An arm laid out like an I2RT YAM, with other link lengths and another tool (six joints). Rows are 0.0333 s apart.
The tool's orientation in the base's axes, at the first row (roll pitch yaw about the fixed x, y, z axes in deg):
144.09, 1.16, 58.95
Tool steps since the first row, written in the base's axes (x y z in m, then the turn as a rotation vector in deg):
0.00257, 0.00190, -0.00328, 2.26, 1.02, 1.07
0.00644, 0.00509, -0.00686, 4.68, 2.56, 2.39
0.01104, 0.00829, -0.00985, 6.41, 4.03, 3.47
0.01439, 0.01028, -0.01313, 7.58, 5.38, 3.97
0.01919, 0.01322, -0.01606, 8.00, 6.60, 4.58
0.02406, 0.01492, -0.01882, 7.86, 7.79, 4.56
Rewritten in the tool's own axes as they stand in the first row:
0.00302, -0.00090, 0.00332, 2.02, 1.79, -0.07
0.00782, -0.00159, 0.00713, 4.56, 3.63, -0.43
0.01299, -0.00143, 0.01081, 6.69, 4.88, -0.92
0.01649, -0.00182, 0.01449, 8.44, 5.44, -1.17
0.02154, -0.00137, 0.01830, 9.69, 5.60, -1.85
0.02557, -0.00027, 0.02240, 10.63, 5.00, -2.28

